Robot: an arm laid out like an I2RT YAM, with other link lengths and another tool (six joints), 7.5 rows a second.
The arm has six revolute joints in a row. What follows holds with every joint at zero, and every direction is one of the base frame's. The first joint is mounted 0.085 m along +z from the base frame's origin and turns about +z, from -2.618 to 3.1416 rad. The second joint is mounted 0.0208 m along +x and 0.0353 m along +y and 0.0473 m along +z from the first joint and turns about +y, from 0 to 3.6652 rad. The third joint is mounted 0.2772 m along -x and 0.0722 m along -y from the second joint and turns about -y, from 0 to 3.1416 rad. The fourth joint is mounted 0.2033 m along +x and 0.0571 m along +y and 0.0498 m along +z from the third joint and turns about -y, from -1.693 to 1.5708 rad. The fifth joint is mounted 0.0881 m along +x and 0.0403 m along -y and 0.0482 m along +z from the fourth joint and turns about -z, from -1.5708 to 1.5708 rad. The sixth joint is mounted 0.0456 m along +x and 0.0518 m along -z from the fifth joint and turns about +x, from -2.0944 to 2.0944 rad. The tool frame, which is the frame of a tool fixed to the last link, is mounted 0.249 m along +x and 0.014 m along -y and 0.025 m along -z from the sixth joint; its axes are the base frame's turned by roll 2.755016, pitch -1.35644 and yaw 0.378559 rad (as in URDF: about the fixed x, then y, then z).
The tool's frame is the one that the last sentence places.
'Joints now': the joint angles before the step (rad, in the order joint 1, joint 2, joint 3, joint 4, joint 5, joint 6). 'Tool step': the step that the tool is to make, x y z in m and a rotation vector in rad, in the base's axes. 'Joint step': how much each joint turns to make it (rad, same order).
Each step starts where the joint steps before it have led.
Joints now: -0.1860, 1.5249, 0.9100, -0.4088, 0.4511, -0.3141
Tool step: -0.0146, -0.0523, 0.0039, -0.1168, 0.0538, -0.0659
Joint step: -0.0750, 0.0736, 0.0001, 0.0875, 0.1023, -0.0842
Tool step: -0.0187, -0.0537, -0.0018, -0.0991, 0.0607, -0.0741
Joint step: -0.0950, 0.1008, 0.0001, 0.1263, 0.0835, -0.0951
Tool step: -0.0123, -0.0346, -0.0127, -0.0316, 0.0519, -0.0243
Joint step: -0.0850, 0.0877, 0.0000, 0.1102, 0.0066, -0.0971
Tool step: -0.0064, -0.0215, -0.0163, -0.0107, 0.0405, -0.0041
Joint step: -0.0543, 0.0798, -0.0001, 0.0911, -0.0062, -0.0711
